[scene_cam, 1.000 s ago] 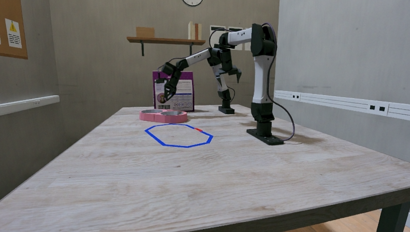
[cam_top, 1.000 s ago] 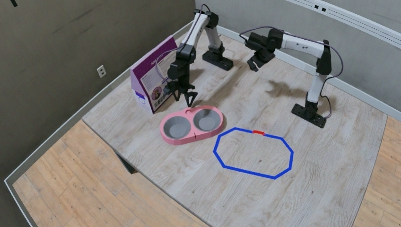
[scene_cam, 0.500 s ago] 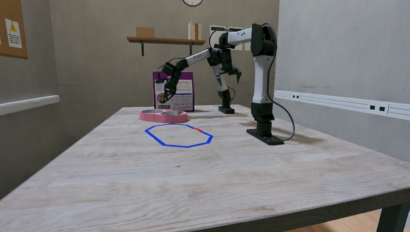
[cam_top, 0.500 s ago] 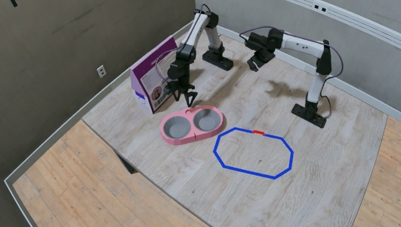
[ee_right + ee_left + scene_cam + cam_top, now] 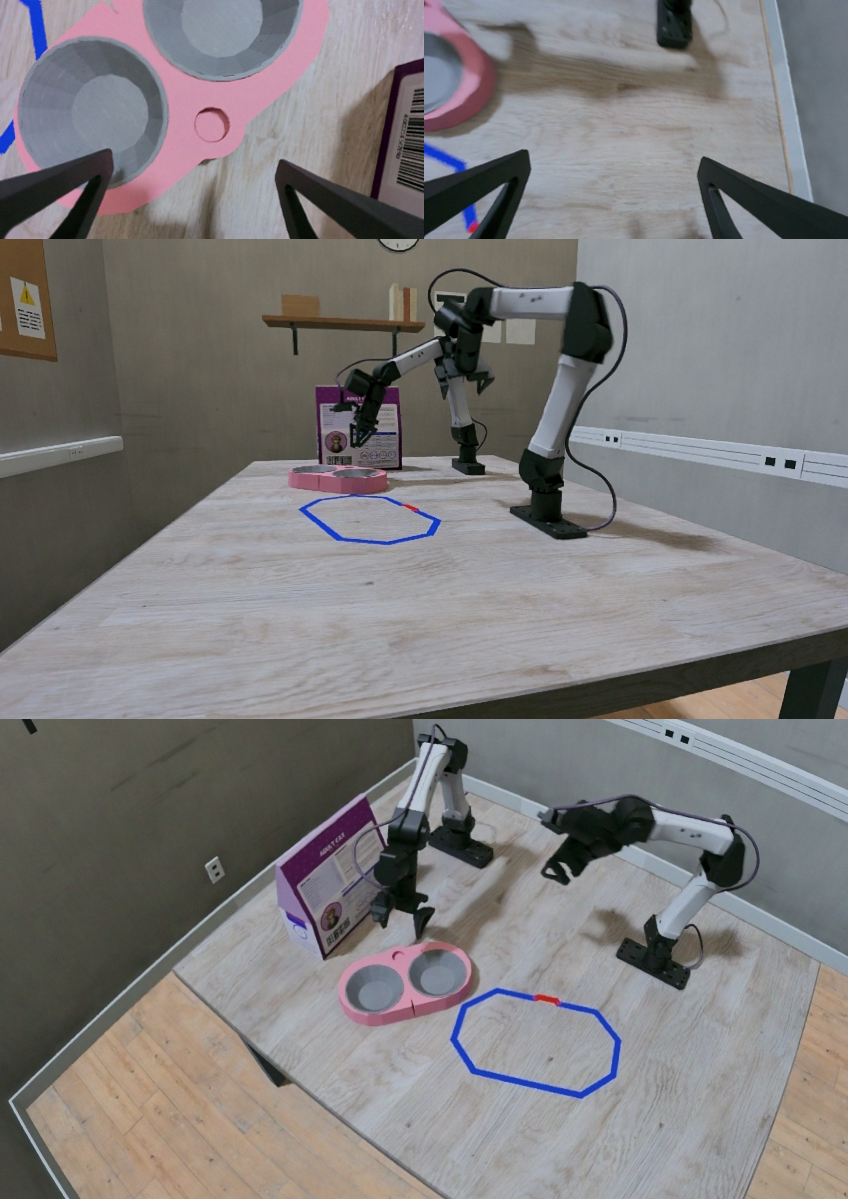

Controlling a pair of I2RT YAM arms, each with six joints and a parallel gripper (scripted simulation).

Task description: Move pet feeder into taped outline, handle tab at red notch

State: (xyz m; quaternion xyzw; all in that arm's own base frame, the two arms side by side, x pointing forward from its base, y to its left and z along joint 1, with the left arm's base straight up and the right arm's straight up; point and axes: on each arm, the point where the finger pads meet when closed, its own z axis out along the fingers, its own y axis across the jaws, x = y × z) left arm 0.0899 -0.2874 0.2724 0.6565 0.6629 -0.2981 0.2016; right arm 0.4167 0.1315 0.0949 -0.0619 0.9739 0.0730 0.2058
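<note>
Now: the pink pet feeder 5 cm ahead of my right hand, 5 cm to the left of it and 10 cm below it. From my right hand the other things lie so: blue taped outline (3 cm behind, 39 cm to the left, 12 cm below); purple cat food bag (24 cm to the right, 3 cm above).
</note>
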